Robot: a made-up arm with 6 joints.
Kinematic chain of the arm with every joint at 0, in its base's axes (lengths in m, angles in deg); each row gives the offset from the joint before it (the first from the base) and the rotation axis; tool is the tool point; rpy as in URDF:
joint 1: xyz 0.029 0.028 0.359 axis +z
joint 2: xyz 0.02 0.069 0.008 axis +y
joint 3: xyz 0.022 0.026 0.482 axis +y
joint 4: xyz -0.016 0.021 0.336 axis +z
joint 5: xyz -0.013 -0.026 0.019 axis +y
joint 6: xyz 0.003 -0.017 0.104 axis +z
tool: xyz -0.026 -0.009 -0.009 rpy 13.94 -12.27 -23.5
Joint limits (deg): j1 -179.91..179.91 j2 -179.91..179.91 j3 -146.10..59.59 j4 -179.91..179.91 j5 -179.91..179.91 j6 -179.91..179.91
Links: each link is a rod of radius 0.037 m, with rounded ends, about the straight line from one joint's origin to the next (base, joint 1, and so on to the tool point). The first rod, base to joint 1, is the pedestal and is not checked.
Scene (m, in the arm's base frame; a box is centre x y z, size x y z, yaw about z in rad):
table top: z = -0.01
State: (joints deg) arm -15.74 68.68 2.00 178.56 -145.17 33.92
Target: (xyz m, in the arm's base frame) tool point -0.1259 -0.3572 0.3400
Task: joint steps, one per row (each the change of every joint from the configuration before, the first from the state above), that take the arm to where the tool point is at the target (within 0.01 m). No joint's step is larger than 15 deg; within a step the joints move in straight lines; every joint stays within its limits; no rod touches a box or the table.
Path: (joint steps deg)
1: -13.44 6.12 -14.19 0.15 -3.86 -2.19
2: -13.44 6.12 -14.19 0.15 -3.86 -2.20
3: -13.44 6.11 -14.19 0.15 -3.86 -2.19
4: -13.44 6.12 -14.19 0.15 -3.86 -2.20
5: -13.44 6.12 -14.19 0.15 -3.86 -2.19
6: -13.44 6.12 -14.19 0.15 -3.86 -2.20
7: -13.44 6.12 -14.19 0.15 -3.86 -2.19
8: -13.44 6.12 -14.19 0.15 -3.86 -2.20
9: -13.44 6.11 -14.19 0.15 -3.86 -2.19

